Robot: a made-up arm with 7 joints.
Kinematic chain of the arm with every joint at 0, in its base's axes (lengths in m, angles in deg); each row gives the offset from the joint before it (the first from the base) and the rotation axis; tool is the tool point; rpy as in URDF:
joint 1: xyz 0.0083 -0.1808 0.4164 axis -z
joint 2: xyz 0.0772 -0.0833 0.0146 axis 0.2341 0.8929 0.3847
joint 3: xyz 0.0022 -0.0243 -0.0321 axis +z
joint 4: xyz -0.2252 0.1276 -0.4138 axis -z
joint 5: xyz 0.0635 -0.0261 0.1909 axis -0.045 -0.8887 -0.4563
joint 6: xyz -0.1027 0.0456 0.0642 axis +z
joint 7: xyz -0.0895 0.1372 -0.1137 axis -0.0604 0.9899 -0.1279
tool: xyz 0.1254 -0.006 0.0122 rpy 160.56 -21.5 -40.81
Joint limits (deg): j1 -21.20..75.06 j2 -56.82..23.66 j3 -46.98..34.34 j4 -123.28..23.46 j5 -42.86..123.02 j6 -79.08..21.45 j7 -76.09..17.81
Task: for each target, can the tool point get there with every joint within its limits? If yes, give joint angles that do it. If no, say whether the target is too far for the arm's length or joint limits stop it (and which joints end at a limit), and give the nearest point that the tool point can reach.
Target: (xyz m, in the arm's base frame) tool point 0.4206 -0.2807 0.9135
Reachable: no: joint limits stop it (at a limit: joint 2, joint 3, joint 5, joint 7) | nearest point 0.4282 -0.2825 0.4514 | short by 0.462 m
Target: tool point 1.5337 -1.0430 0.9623
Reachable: no: too far | nearest point 0.5185 -0.4692 0.3456 | short by 1.319 m
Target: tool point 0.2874 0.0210 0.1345
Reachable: yes | joints 35.70 -16.63 -31.02 -79.78 92.36 1.95 3.63
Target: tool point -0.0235 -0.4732 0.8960
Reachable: no: joint limits stop it (at a limit: joint 1, joint 2, joint 3, joint 5, joint 6, joint 7) | nearest point -0.1535 -0.4793 0.5063 | short by 0.411 m
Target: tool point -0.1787 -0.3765 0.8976
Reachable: no: joint limits stop it (at a limit: joint 1, joint 2, joint 5, joint 6, joint 7) | nearest point -0.2141 -0.3681 0.5215 | short by 0.378 m
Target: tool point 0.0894 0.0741 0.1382
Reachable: yes | joints 0.00 -25.23 -23.65 -62.95 72.03 -30.15 -35.75
